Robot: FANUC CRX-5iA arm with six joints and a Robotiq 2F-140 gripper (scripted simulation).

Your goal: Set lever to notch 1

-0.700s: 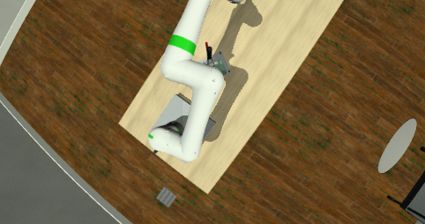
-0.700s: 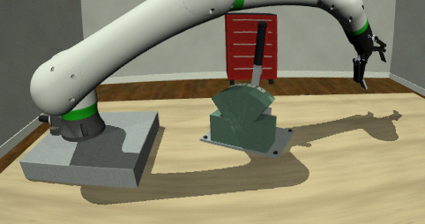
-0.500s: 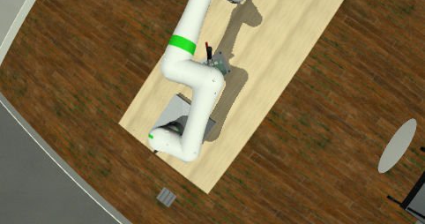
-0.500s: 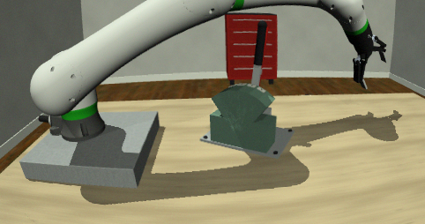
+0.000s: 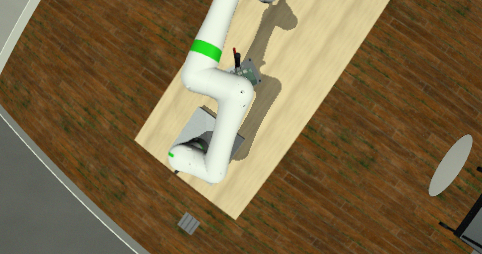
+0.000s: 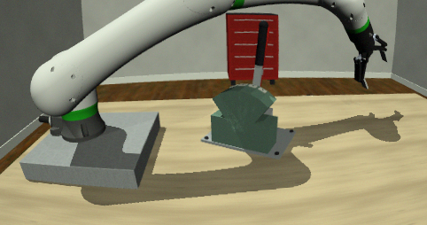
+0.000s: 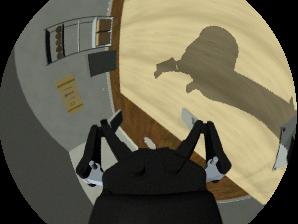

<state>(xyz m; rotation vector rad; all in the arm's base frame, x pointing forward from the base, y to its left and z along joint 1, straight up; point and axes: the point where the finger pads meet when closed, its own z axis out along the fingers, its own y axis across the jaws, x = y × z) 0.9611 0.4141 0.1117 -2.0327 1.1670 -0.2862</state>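
Right now my hand is 460 mm past the red bar, 240 mm to the left of it and 30 mm below it.
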